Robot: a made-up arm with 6 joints.
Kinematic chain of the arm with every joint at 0, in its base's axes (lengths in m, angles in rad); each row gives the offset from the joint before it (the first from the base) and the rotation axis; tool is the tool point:
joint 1: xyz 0 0 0.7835 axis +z
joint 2: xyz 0.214 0 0 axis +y
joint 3: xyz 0 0 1.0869 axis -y
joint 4: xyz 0 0 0.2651 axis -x
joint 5: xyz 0.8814 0 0 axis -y
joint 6: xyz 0.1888 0 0 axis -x
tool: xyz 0 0 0
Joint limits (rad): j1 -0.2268..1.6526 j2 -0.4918..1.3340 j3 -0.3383..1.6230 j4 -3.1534..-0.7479 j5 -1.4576..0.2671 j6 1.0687..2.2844
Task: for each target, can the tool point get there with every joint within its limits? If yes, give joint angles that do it. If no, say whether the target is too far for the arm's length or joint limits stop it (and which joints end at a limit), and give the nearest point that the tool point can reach.
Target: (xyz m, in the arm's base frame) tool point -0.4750 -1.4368 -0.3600
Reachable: no: joint limits stop it (at a limit: joint 1, joint 2, joint 3, joint 5) | nearest point 1.3478 -0.3469 -0.0428 | short by 2.147 m
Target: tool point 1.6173 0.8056 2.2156
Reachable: yes | joints 0.4744 0.6330 0.9223 -1.7230 0.1189 2.0574
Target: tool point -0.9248 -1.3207 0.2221
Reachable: no: joint limits stop it (at a limit: joint 2, joint 3, joint 5) | nearest point -0.6618 -0.9451 2.2797 | short by 2.108 m
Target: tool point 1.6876 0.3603 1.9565
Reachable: yes | joints 0.1889 0.4023 0.3151 -1.6150 -0.1972 1.8349
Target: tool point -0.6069 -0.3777 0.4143
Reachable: no: joint limits stop it (at a limit: joint 1, joint 2, joint 3, joint 4, joint 5) | nearest point -0.2339 1.2912 0.1275 | short by 1.734 m
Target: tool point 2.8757 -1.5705 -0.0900
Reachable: no: too far | nearest point 2.1470 -0.5440 0.4734 | short by 1.379 m
